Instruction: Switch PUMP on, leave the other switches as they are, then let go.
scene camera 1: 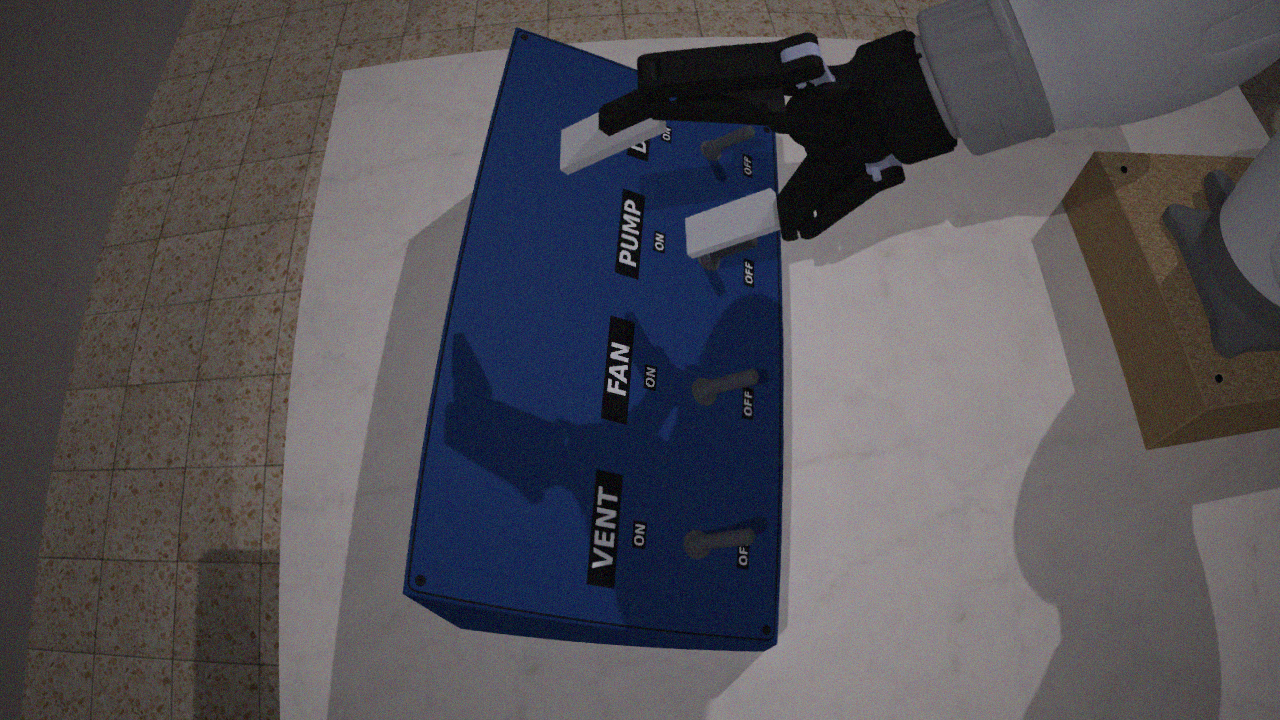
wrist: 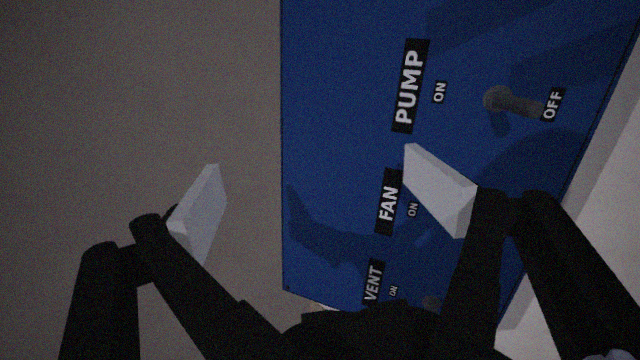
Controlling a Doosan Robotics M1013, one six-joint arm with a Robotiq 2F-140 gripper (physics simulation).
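Seen in the pictures: gripper, fingertip midpoint: [scene camera 1: 632,198] [wrist: 315,173]; arm's base, origin of the base link: [scene camera 1: 1249,281].
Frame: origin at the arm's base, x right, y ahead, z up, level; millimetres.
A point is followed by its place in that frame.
The blue switch box [scene camera 1: 537,268] {y 725, x -28, z 47 mm} [wrist: 330,100] {y 724, x 11, z 48 mm} lies on the table. The PUMP switch [scene camera 1: 709,265] {y 591, x 10, z -13 mm} [wrist: 499,99] {y 585, x 19, z 2 mm} leans toward its OFF label; in the scene view a pale finger pad covers much of it. The DRIVE switch [scene camera 1: 716,145] {y 577, x 133, z -2 mm}, FAN switch [scene camera 1: 707,390] {y 601, x -105, z -4 mm} and VENT switch [scene camera 1: 698,542] {y 613, x -222, z -3 mm} also lean toward OFF. My gripper [scene camera 1: 625,195] {y 656, x -27, z 131 mm} [wrist: 315,173] {y 656, x -27, z 131 mm} is wide open and empty above the box's PUMP and DRIVE end. In the wrist view the PUMP switch shows beyond the right-hand pad, apart from it in the picture.
The pale table top [scene camera 1: 895,358] {y 406, x -32, z -108 mm} surrounds the box. A wooden block [scene camera 1: 1105,268] {y 139, x 57, z -76 mm} under the grey arm base stands at the right. The arm reaches in from the upper right, and its shadow falls across the box. Tiled floor [scene camera 1: 134,402] shows at the left.
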